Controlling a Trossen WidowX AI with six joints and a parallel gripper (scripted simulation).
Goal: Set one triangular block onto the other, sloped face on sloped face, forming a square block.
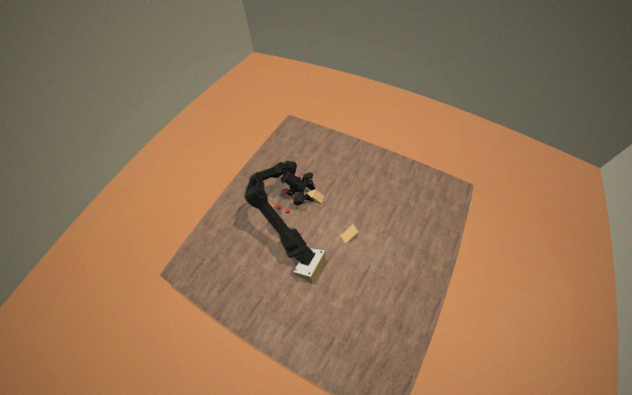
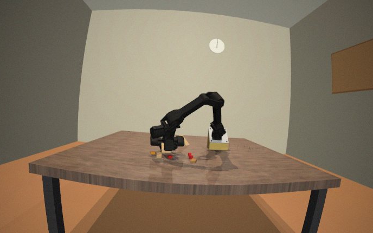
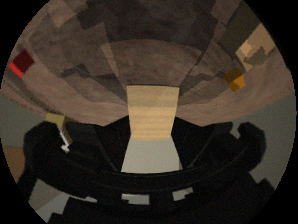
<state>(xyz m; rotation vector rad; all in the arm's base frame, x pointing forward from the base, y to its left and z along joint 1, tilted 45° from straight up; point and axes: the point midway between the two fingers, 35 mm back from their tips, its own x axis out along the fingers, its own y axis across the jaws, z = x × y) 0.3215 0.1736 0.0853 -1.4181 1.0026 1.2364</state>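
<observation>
Now: gripper tip 6 cm short of the orange piece, 10 cm to the right of it and 1 cm above it. Also, from my gripper tip: triangular block (1 cm above).
</observation>
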